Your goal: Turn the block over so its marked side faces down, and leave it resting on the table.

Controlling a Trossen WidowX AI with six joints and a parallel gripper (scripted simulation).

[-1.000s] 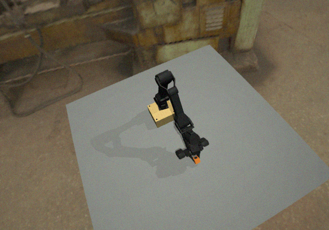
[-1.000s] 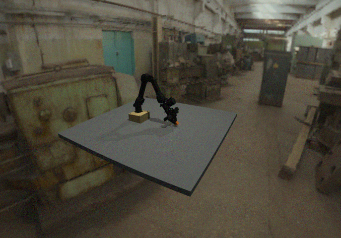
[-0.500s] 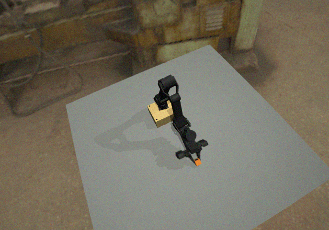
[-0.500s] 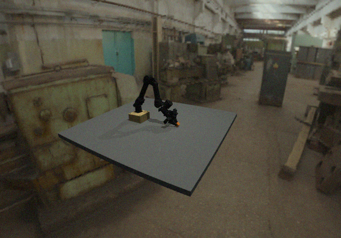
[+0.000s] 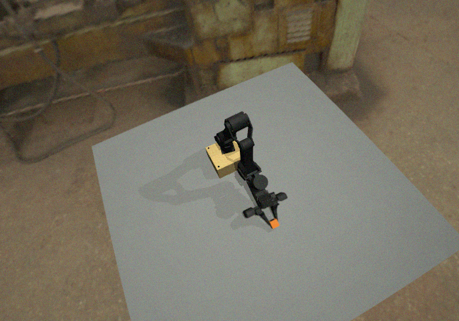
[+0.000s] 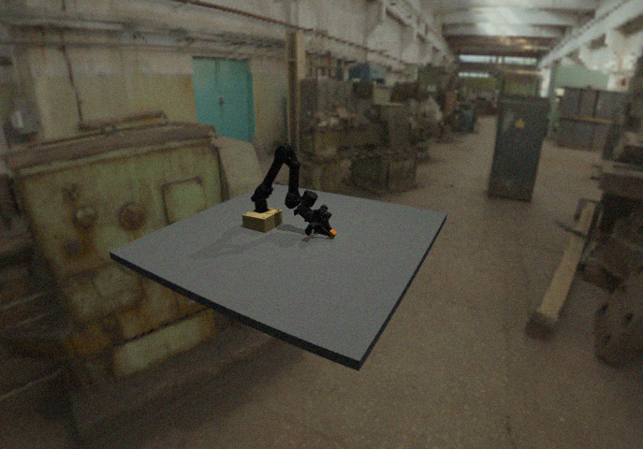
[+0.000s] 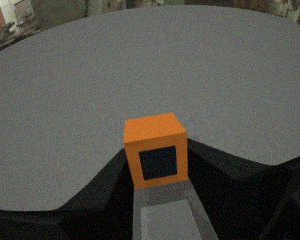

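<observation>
Now: the orange block 1 cm behind my gripper tip and 1 cm above it.
</observation>
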